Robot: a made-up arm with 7 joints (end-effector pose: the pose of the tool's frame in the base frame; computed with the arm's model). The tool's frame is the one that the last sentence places. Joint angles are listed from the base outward.
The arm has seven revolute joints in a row. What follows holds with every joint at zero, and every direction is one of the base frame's.
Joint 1 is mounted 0.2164 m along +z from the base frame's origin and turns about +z.
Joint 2 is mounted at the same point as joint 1 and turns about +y.
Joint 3 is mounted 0.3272 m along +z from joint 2 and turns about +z.
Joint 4 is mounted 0.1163 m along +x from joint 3 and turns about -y.
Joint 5 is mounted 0.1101 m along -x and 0.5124 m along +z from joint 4 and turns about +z.
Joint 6 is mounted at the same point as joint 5 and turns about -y.
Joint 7 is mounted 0.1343 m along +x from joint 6 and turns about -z.
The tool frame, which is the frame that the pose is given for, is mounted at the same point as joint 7; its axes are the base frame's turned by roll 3.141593, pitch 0 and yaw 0 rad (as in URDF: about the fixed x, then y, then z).
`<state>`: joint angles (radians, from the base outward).
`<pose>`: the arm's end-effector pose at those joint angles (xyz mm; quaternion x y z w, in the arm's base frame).
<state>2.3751 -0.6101 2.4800 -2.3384 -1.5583 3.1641 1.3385</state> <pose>166.7 -491.4 -40.0 0.8422 -0.4916 -0.0120 0.2210</pose>
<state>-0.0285 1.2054 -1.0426 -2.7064 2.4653 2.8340 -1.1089</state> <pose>-128.8 -346.7 51.4 0.4617 -0.8030 0.0471 0.3739</pose>
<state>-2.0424 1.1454 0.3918 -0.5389 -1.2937 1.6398 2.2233</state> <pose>-322.3 -945.4 311.5 -0.3689 -0.8130 0.0809 0.4432</pose>
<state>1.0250 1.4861 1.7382 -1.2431 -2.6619 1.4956 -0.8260</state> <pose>-251.8 897.4 381.2 0.0850 0.8450 0.3841 0.3623</pose>
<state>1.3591 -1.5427 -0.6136 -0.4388 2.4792 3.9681 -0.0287</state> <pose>39.8 -737.5 414.6 0.4579 0.2885 0.3241 0.7759</pose>
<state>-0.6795 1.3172 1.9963 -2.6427 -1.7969 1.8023 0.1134</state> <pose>98.3 507.2 401.3 0.5058 0.7838 0.3498 0.0867</pose>
